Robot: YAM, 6 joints.
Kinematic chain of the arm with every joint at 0, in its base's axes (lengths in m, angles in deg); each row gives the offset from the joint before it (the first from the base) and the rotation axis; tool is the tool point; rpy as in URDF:
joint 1: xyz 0 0 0.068 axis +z
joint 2: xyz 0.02 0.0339 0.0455 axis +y
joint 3: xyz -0.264 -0.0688 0 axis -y
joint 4: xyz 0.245 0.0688 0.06 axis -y
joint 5: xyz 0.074 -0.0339 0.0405 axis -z
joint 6: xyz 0.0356 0 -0.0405 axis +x
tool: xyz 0 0 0 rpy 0 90 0
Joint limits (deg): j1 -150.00..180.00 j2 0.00..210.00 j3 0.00..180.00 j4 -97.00..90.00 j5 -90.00..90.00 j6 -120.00..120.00
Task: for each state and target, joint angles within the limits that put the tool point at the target. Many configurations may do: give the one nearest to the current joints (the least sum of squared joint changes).
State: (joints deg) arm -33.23 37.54 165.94 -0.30 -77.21 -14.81
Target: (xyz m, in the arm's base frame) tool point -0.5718 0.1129 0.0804
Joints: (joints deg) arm -8.00 1.95 177.30 5.99 -64.95 -14.81
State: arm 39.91 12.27 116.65 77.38 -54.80 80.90
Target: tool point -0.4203 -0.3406 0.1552
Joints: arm 42.04 0.00 140.85 83.35 -53.18 80.90
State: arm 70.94 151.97 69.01 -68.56 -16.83 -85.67
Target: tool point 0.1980 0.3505 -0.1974
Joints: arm 59.29 180.02 111.57 -36.16 -14.27 -85.67
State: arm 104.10 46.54 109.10 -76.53 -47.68 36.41
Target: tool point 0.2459 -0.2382 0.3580
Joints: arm 140.28 1.77 122.72 -85.43 -47.10 36.41
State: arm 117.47 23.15 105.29 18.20 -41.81 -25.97
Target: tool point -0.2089 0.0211 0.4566
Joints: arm 167.07 57.84 65.89 7.24 -47.29 -25.97
